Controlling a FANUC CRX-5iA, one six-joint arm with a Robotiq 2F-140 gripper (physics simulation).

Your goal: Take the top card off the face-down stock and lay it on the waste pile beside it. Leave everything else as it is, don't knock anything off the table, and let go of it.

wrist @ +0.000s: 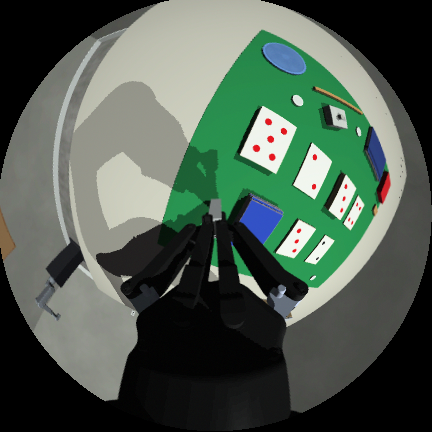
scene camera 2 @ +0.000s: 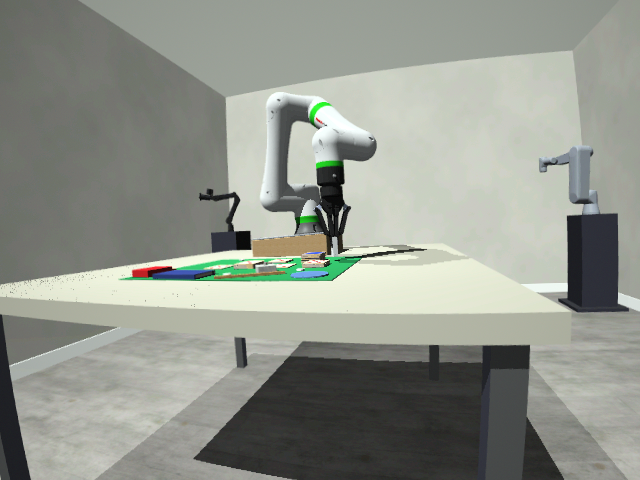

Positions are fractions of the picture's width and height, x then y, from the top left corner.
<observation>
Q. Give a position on a green mat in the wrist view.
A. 0.49,0.39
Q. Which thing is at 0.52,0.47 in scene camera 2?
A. My gripper.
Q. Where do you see a blue disc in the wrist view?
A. At 0.66,0.13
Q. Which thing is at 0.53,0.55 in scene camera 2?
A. A green mat.
</observation>
